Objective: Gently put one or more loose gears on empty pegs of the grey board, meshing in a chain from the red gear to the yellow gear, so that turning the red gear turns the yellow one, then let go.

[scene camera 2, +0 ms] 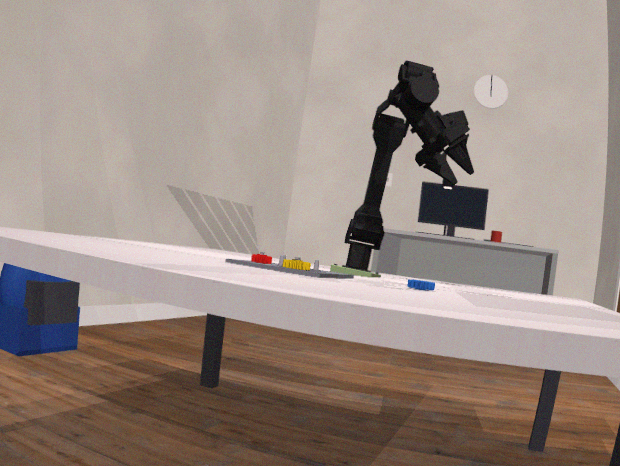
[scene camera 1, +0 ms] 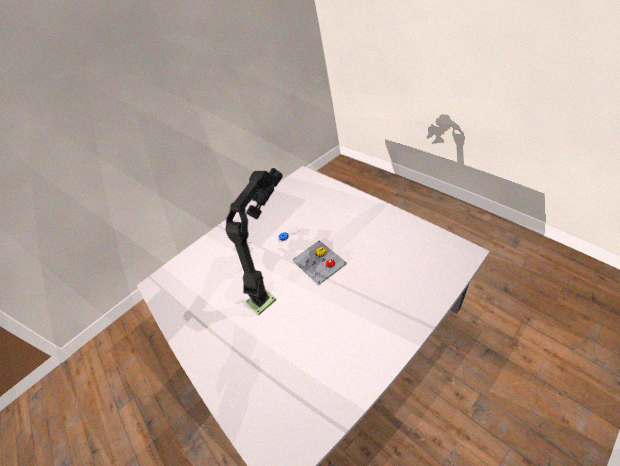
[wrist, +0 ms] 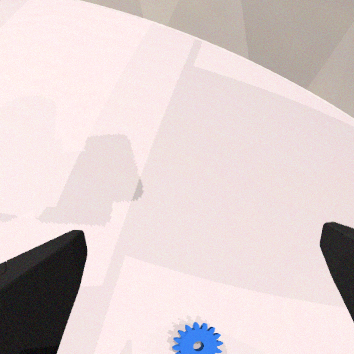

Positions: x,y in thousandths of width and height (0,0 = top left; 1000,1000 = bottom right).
Observation:
My gripper (scene camera 2: 748,383) is open, holding nothing. Further things: a grey board (scene camera 2: 441,572).
My gripper shows as well in the wrist view (wrist: 586,679).

